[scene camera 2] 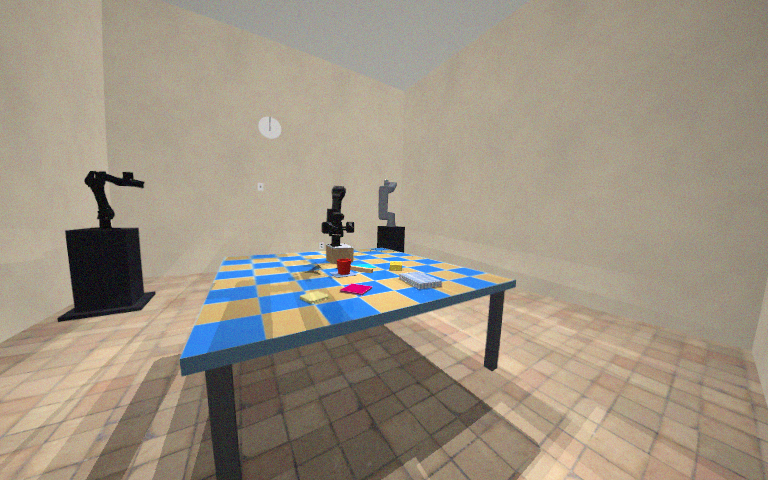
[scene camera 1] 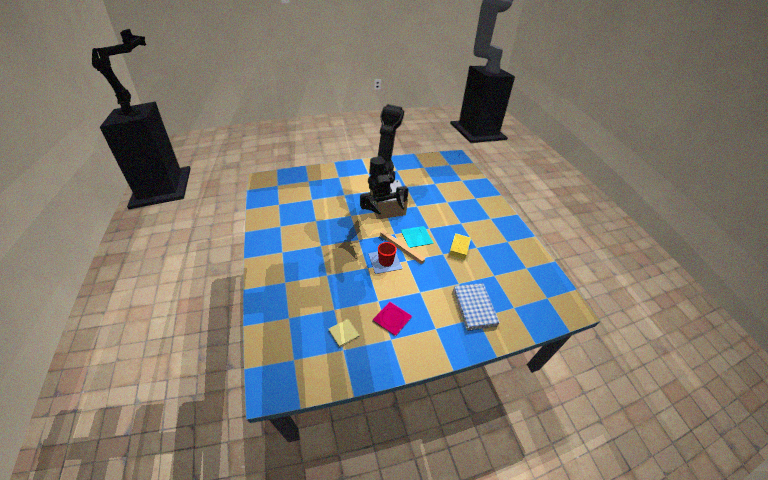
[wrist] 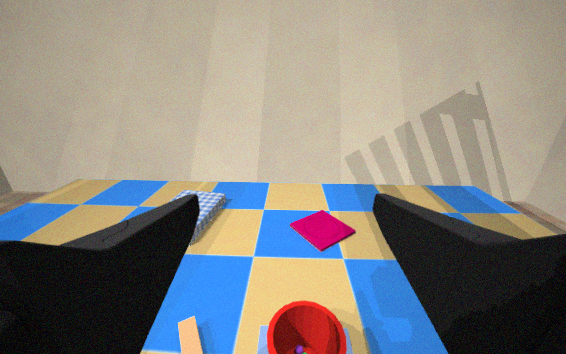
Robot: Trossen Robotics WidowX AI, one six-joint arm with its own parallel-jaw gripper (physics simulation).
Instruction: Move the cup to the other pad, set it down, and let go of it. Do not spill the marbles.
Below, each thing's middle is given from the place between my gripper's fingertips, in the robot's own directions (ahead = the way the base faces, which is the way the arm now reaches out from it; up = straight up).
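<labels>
Red cup (wrist: 298,320): my hand is 20 mm to the left of it, 30 mm short of it and 200 mm above it.
</labels>
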